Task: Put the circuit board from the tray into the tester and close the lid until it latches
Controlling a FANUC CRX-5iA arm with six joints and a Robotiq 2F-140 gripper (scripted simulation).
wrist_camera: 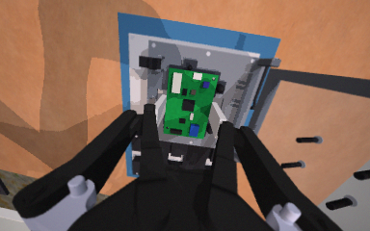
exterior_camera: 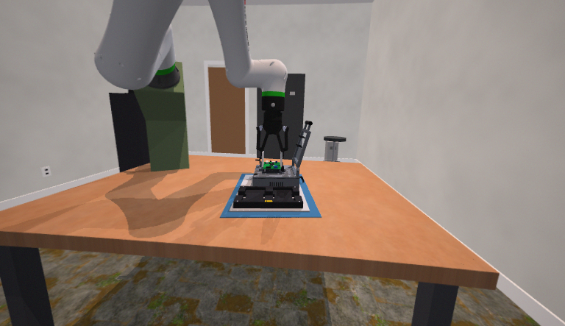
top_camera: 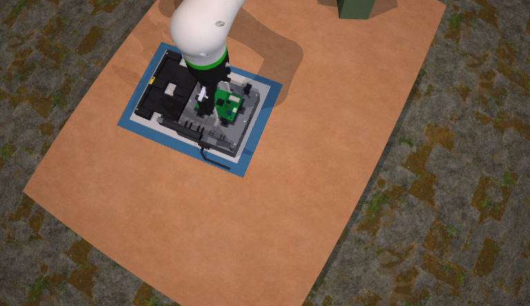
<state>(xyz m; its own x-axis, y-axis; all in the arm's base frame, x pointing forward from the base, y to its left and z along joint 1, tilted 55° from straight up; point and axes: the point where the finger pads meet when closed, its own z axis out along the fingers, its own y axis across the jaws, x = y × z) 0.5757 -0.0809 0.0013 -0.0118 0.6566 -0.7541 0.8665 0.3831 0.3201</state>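
Now: hand 2 cm above the green circuit board. Also, from my hand: lid 13 cm ahead, 8 cm above; then pin plate 3 cm below, 1 cm to the left, 1 cm ahead; then latch hook 6 cm to the left, 6 cm behind, 2 cm below.
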